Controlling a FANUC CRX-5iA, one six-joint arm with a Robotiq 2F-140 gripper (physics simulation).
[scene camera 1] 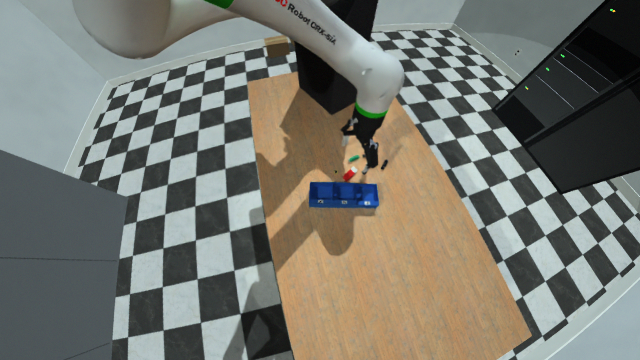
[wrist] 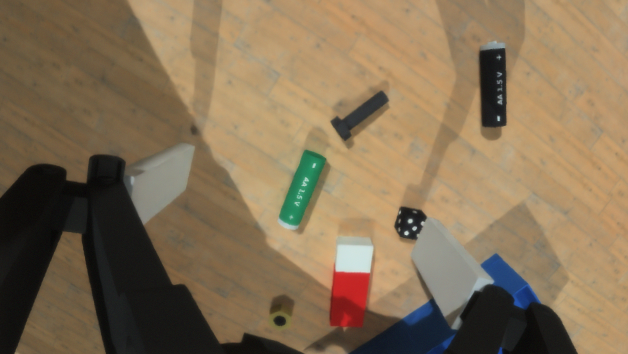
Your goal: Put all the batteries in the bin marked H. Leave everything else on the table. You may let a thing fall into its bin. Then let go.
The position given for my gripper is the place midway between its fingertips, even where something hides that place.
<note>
I see my gripper point(scene camera 1: 354, 157), a green battery point(wrist: 311, 164), a blue three-part bin point(scene camera 1: 321, 194), a black AA battery point(wrist: 492, 55), a black bolt point(wrist: 343, 127) and a black die point(wrist: 409, 222).
My gripper also shows in the wrist view point(wrist: 307, 203).
</note>
